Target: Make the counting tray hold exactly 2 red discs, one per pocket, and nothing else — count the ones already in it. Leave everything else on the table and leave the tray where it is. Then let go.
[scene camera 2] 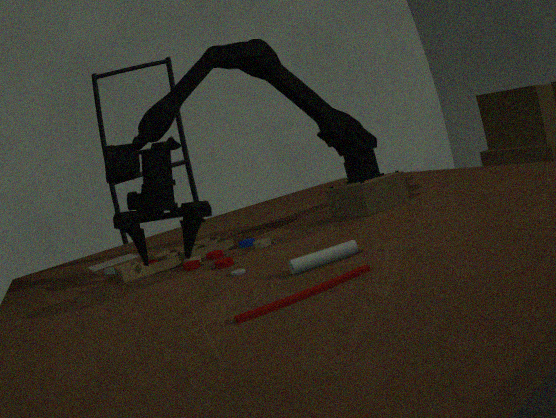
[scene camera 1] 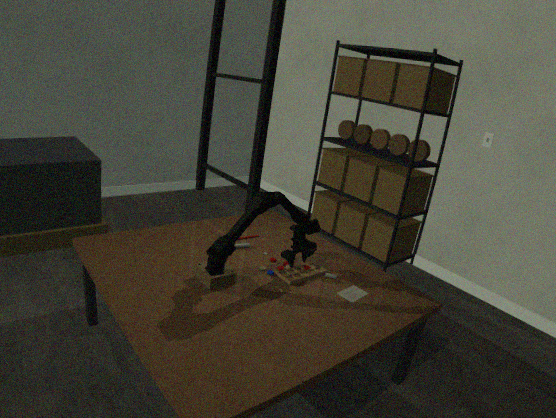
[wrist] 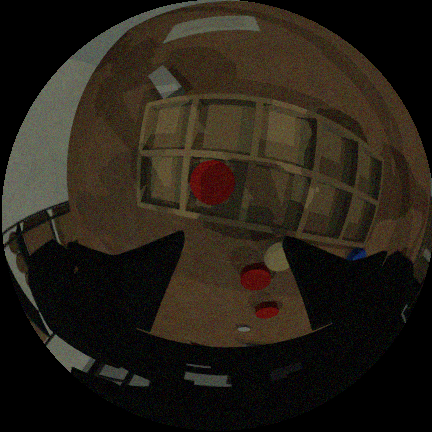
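The wooden counting tray (scene camera 1: 292,283) (scene camera 2: 160,269) (wrist: 186,195) has two rows of pockets. One red disc (scene camera 1: 306,267) (scene camera 2: 153,261) (wrist: 212,182) sits in a pocket, second from the left in the lower row of the wrist view. The other pockets showing there hold no disc. Outside the tray lie three red discs, seen in scene camera 2: one red disc (scene camera 2: 191,265) (wrist: 255,277), another red disc (scene camera 2: 224,262) (wrist: 267,311), and a third red disc (scene camera 2: 215,254), hidden in the wrist view. My gripper (scene camera 1: 298,263) (scene camera 2: 167,260) (wrist: 234,238) is open and empty, low at the tray.
A cream disc (wrist: 276,257) and a blue piece (scene camera 1: 270,272) (scene camera 2: 246,243) (wrist: 357,255) lie beside the tray. A small white piece (scene camera 2: 238,272) (wrist: 243,329), white cylinder (scene camera 2: 324,257) and red stick (scene camera 2: 302,294) lie farther out. A pale block (scene camera 1: 331,275) (wrist: 165,82) and sheet (scene camera 1: 352,293) (wrist: 212,27) lie opposite.
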